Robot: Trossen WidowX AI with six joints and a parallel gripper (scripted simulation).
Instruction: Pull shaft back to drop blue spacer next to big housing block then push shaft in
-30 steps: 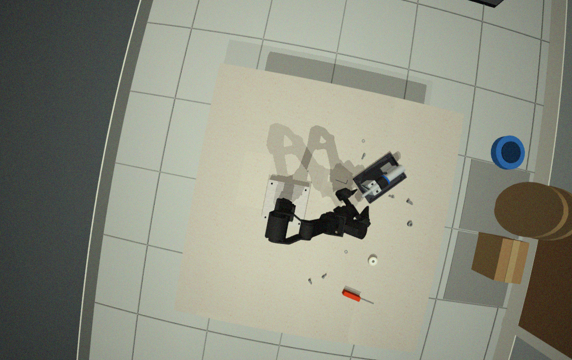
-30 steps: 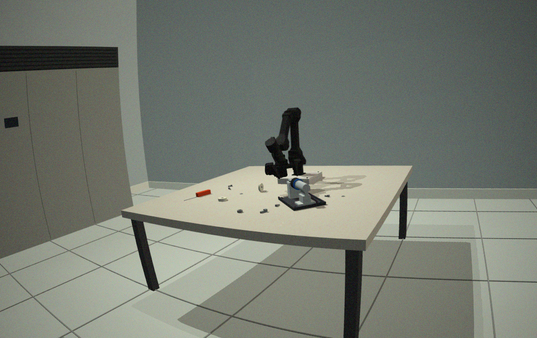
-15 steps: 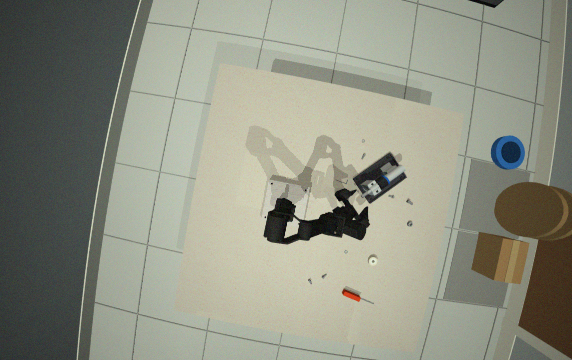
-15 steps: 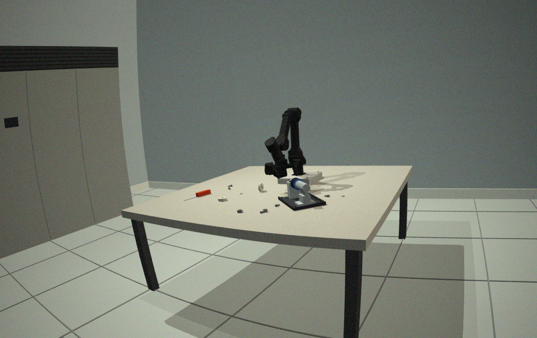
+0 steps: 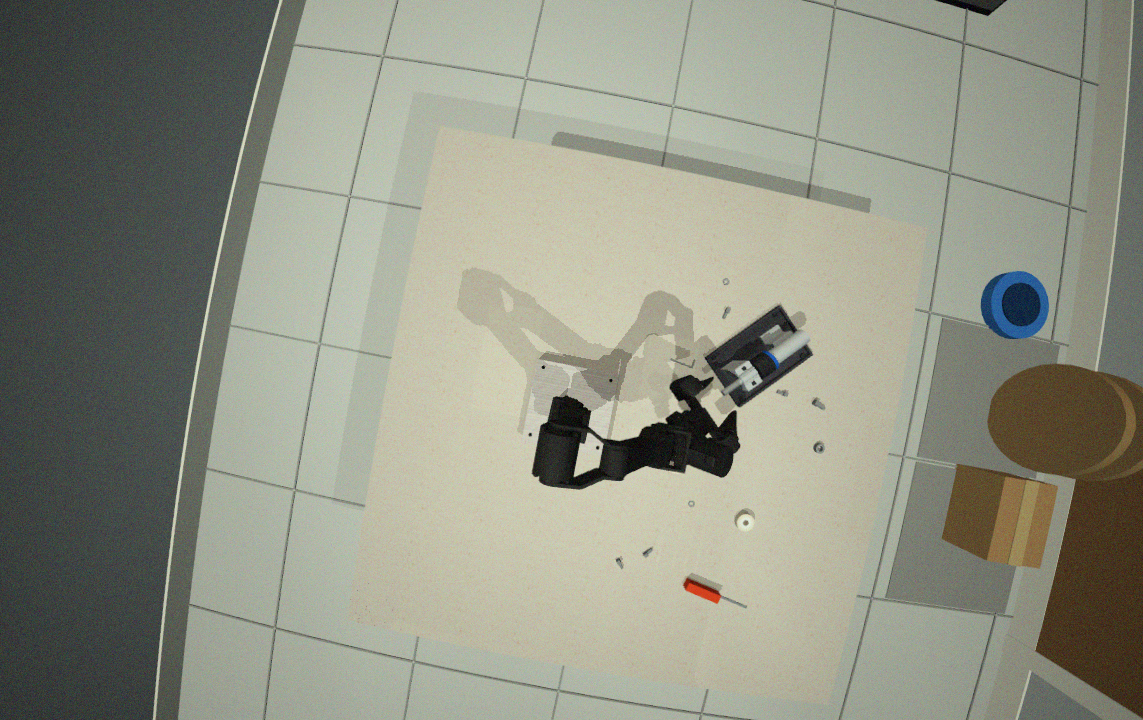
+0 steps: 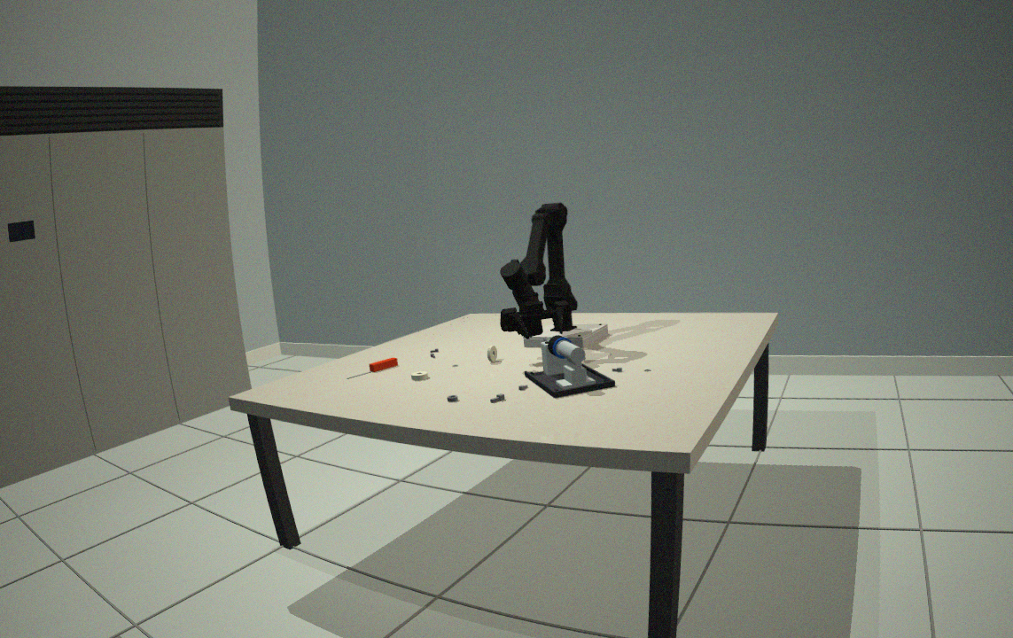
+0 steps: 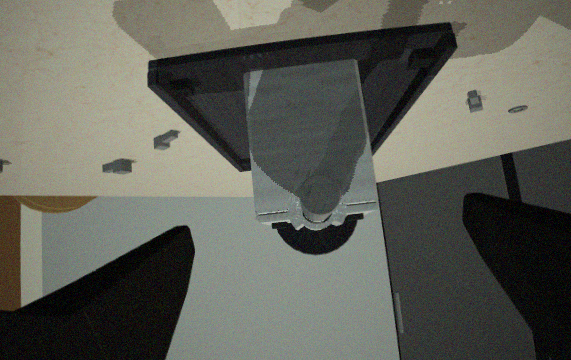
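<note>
The grey shaft lies 80 mm to the left of my gripper tip, 80 mm ahead of it and 10 mm below it. The rest, counted from my gripper tip: white ring 300 mm to the right, 170 mm ahead, 80 mm below; then blue spacer 100 mm to the left, 90 mm ahead, 10 mm below.
</note>
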